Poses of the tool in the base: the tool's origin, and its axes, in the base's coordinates. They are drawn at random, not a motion.
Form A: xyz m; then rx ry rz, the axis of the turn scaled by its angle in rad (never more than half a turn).
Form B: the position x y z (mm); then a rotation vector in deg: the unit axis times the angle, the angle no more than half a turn. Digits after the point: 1 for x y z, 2 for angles.
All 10 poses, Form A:
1: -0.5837 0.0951 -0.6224 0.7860 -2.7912 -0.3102
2: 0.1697 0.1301 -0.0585 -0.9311 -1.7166 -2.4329
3: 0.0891 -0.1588 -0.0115 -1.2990 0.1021 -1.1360
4: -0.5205 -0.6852 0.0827 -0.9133 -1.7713 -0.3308
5: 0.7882 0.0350 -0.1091 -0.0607 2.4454 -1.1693
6: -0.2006 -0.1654 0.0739 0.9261 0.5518 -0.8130
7: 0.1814 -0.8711 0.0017 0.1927 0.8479 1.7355
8: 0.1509 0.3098 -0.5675 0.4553 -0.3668 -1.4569
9: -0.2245 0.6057 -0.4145 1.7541 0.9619 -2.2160
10: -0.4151 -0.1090 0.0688 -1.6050 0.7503 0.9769
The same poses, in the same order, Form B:
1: -583.7 95.1 -622.4 45.03 -159.92 -17.77
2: 169.7 130.1 -58.5 -53.35 -98.35 -139.39
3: 89.1 -158.8 -11.5 -74.43 5.85 -65.09
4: -520.5 -685.2 82.7 -52.33 -101.49 -18.95
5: 788.2 35.0 -109.1 -3.48 140.11 -67.00
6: -200.6 -165.4 73.9 53.06 31.62 -46.58
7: 181.4 -871.1 1.7 11.04 48.58 99.44
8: 150.9 309.8 -567.5 26.09 -21.02 -83.47
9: -224.5 605.7 -414.5 100.50 55.11 -126.97
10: -415.1 -109.0 68.8 -91.96 42.99 55.97
